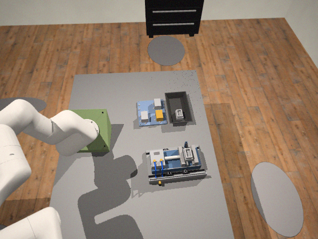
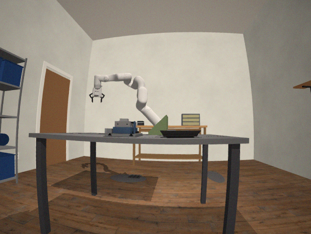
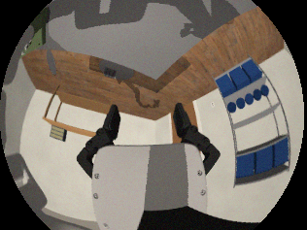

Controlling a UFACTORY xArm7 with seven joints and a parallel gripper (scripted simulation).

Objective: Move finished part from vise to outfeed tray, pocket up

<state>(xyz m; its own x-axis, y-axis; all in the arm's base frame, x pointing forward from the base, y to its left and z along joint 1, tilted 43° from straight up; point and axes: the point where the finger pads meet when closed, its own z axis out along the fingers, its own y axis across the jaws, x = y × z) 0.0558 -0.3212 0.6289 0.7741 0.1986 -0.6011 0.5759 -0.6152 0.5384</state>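
The vise is 520 mm to the left of my hand, 410 mm ahead of it and 300 mm below it. The rest, counted from my hand: yellow block (820 mm to the left, 330 mm ahead, 310 mm below); then fixture plate (860 mm to the left, 340 mm below, 280 mm ahead).
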